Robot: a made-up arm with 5 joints.
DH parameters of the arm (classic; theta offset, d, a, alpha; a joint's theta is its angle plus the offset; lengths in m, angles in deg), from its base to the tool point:
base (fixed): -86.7 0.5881 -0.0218 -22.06
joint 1: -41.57 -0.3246 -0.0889 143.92
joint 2: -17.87 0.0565 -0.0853 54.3
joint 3: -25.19 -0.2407 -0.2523 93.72
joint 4: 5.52 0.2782 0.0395 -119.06
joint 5: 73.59 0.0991 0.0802 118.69
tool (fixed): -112.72 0.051 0 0
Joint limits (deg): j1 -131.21..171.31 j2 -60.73..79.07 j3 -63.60..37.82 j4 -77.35..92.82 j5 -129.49..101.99
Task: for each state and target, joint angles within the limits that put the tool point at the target. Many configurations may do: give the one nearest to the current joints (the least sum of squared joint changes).
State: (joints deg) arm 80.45 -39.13 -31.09 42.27 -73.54
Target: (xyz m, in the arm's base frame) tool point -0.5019 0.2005 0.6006
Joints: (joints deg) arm 68.14 -12.96 -40.13 41.43 -66.96
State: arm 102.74 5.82 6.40 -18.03 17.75
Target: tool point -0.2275 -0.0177 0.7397
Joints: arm 107.96 -15.38 6.99 -65.03 0.59
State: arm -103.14 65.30 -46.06 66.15 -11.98
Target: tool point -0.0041 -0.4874 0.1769
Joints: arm -121.72 45.70 -25.51 69.99 -12.59
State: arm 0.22 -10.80 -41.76 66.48 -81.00
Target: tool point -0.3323 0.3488 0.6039
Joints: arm 14.83 -44.17 -37.01 50.88 -68.99
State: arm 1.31 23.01 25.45 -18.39 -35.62
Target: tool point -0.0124 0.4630 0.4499
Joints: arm 35.23 30.49 -19.92 -39.78 -34.83
